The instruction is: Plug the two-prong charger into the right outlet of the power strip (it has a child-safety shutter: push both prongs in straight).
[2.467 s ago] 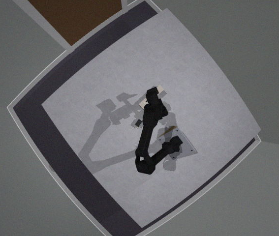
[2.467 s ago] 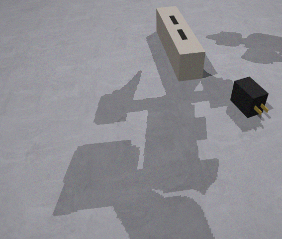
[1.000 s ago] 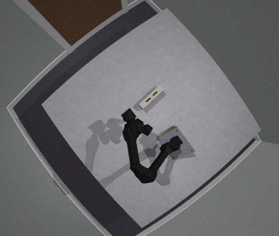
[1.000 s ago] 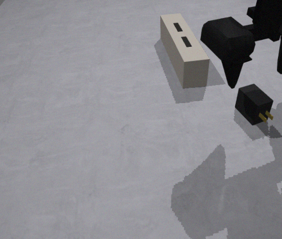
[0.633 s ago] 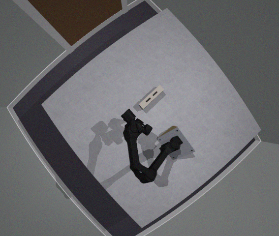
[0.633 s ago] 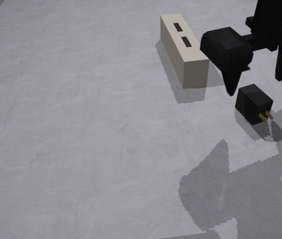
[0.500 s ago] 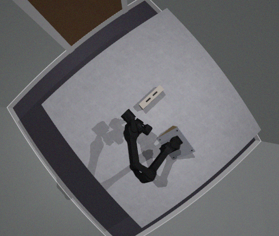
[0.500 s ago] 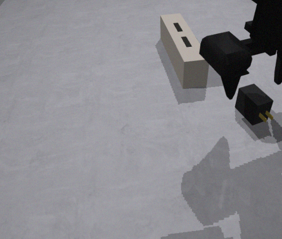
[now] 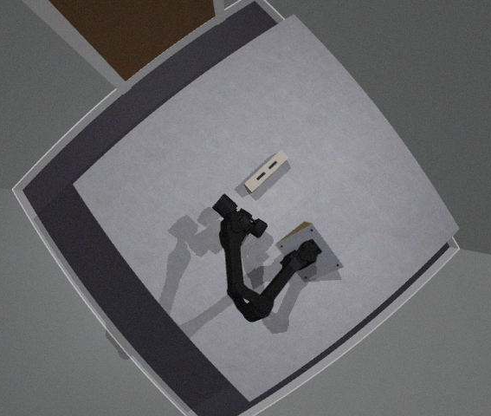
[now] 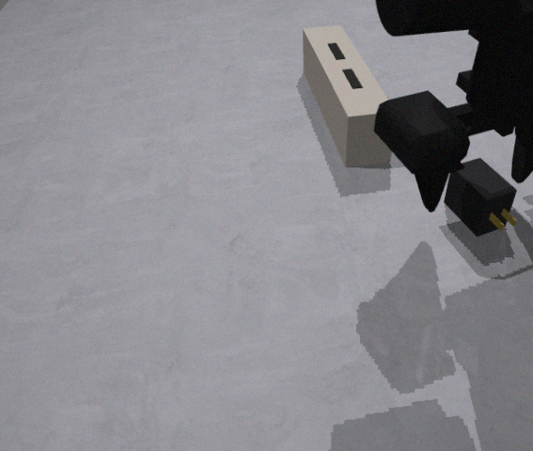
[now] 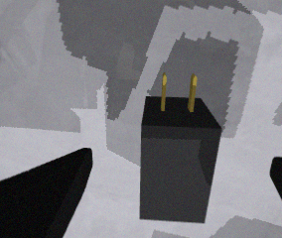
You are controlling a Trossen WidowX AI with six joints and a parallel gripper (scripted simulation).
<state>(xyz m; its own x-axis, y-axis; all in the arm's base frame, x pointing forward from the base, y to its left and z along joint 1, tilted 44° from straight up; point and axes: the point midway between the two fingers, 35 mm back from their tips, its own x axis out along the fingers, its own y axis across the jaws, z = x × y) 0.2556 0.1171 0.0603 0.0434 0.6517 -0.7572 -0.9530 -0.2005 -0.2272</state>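
The two-prong charger is 1 cm behind my gripper tip and 2 cm to the left of it.
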